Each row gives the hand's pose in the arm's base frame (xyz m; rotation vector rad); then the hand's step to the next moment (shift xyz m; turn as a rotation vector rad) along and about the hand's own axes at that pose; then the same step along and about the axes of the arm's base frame.
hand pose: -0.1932 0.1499 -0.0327 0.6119 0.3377 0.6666
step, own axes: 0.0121 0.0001 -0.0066 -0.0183 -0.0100 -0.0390
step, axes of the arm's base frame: 0.0058 0.0108 -0.0062 -0.0274 -0.0021 -0.0346
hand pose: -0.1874 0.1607 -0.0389 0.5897 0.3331 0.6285
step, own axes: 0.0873 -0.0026 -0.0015 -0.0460 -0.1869 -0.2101
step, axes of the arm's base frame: 0.0672 0.0543 -0.0128 -0.0475 -0.0649 -0.2733
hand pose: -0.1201 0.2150 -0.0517 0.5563 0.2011 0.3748
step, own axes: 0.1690 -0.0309 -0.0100 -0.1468 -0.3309 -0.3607
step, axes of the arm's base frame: 0.1605 0.0479 -0.0396 -0.1405 -0.1464 -0.4690
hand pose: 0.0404 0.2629 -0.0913 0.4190 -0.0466 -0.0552
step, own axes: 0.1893 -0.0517 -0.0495 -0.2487 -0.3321 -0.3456
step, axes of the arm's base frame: 0.1893 -0.0391 -0.0598 -0.2431 -0.1471 -0.4592
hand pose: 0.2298 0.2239 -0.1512 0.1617 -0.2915 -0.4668
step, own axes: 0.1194 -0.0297 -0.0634 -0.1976 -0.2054 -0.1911
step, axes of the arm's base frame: 0.1092 -0.0761 -0.0379 -0.1948 -0.0726 -0.2730
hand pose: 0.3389 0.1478 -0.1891 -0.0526 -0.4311 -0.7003
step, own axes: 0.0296 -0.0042 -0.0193 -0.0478 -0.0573 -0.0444
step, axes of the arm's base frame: 0.0246 -0.0250 -0.0061 -0.0526 -0.0231 -0.0651
